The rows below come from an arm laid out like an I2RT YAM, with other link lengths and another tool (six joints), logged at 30 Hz.
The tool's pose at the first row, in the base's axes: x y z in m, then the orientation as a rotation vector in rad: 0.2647 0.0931 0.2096 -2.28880 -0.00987 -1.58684
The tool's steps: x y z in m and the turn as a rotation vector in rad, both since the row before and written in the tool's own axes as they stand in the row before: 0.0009 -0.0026 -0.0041 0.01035 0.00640 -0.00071; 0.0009 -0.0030 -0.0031 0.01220 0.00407 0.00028; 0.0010 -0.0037 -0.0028 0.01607 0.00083 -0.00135; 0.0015 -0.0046 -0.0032 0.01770 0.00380 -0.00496; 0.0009 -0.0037 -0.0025 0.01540 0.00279 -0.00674; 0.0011 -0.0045 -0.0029 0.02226 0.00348 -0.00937; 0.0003 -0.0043 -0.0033 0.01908 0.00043 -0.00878; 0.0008 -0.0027 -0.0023 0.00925 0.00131 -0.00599; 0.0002 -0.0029 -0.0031 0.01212 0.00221 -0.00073; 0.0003 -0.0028 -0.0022 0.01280 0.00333 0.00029
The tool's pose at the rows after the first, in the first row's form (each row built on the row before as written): 0.2608 0.0942 0.2124 -2.27611 -0.01725 -1.59079; 0.2577 0.0959 0.2150 -2.26354 -0.02552 -1.59088; 0.2547 0.0983 0.2178 -2.25116 -0.03948 -1.58669; 0.2513 0.1012 0.2214 -2.23627 -0.05790 -1.58699; 0.2484 0.1036 0.2240 -2.22441 -0.07670 -1.58784; 0.2450 0.1065 0.2271 -2.20746 -0.10346 -1.58808; 0.2409 0.1091 0.2295 -2.19509 -0.12783 -1.58575; 0.2383 0.1105 0.2316 -2.18860 -0.14120 -1.58668; 0.2347 0.1118 0.2334 -2.17779 -0.15058 -1.58454; 0.2319 0.1134 0.2350 -2.16527 -0.15895 -1.58272
